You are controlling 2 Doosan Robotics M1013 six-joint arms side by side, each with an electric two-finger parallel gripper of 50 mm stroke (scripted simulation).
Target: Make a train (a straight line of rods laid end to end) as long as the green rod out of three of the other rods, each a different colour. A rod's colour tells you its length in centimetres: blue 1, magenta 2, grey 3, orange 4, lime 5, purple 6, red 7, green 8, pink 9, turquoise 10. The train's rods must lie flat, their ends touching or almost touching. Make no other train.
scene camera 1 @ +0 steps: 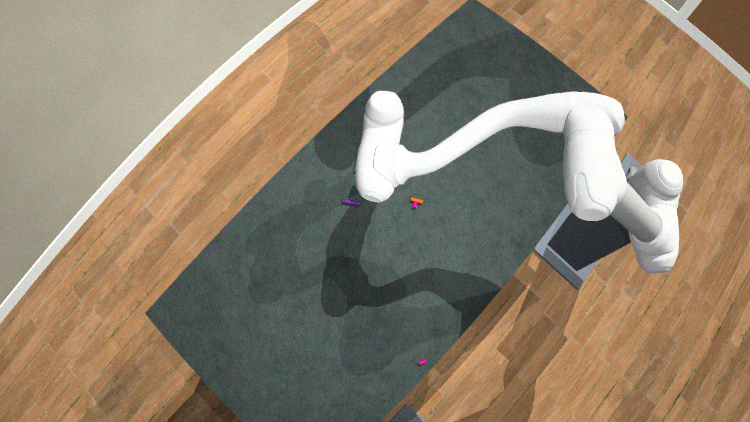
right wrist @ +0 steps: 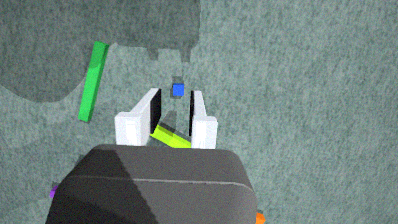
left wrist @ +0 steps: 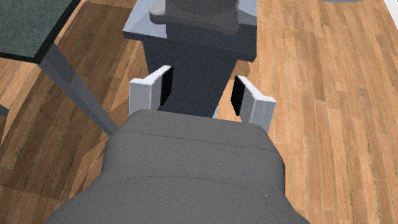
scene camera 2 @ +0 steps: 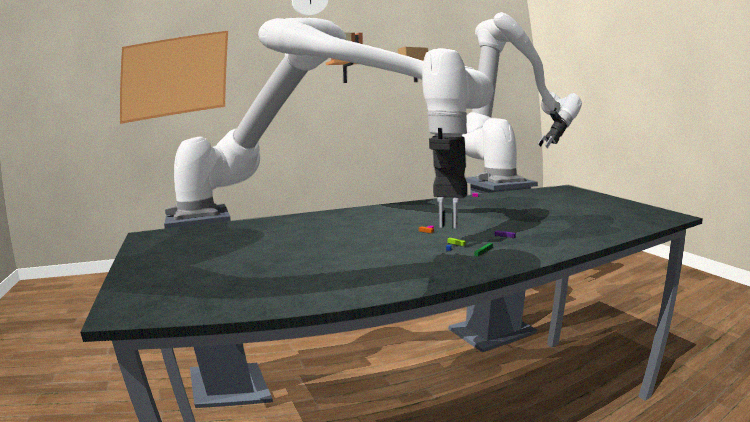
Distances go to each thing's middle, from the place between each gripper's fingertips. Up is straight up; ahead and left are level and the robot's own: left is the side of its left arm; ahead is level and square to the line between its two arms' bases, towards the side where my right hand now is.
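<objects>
The green rod (right wrist: 100,49) is 6 cm ahead of my right hand (scene camera 2: 448,226), and it is also 6 cm to the left of that hand and 7 cm below it.
My left hand, meanwhile, is 150 mm above the green rod, 1050 mm to the left of it and 910 mm short of it.
</objects>
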